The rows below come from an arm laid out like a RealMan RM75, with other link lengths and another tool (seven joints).
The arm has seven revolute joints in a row. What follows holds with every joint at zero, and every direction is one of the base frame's. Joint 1 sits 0.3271 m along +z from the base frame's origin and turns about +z. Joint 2 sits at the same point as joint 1 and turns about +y. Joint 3 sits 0.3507 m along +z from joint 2 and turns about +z. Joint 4 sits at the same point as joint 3 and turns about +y. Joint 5 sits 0.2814 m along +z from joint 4 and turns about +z. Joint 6 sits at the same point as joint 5 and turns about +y. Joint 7 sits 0.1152 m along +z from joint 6 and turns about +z. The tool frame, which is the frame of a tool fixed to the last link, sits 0.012 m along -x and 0.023 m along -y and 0.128 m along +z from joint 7; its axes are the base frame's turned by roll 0, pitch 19.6 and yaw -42.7 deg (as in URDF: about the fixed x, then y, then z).
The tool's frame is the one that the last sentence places.
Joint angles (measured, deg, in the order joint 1, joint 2, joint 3, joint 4, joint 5, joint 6, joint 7), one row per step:
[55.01, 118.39, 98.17, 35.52, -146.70, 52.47, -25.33]
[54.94, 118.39, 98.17, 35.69, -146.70, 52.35, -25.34]
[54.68, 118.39, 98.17, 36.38, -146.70, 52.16, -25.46]
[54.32, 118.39, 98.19, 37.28, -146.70, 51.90, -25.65]
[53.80, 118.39, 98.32, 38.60, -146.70, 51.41, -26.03]
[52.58, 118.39, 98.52, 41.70, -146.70, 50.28, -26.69]
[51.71, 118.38, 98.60, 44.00, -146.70, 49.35, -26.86]
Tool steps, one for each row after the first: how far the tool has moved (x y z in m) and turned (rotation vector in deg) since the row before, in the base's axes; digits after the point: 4 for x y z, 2 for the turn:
[-0.0007, 0.0007, 0.0005, 0.16, 0.07, 0.15]
[-0.0025, 0.0017, 0.0017, 0.38, 0.20, 0.54]
[-0.0031, 0.0022, 0.0023, 0.50, 0.26, 0.70]
[-0.0049, 0.0037, 0.0040, 0.84, 0.43, 1.13]
[-0.0115, 0.0080, 0.0098, 2.04, 0.98, 2.49]
[-0.0091, 0.0058, 0.0080, 1.71, 0.82, 1.69]

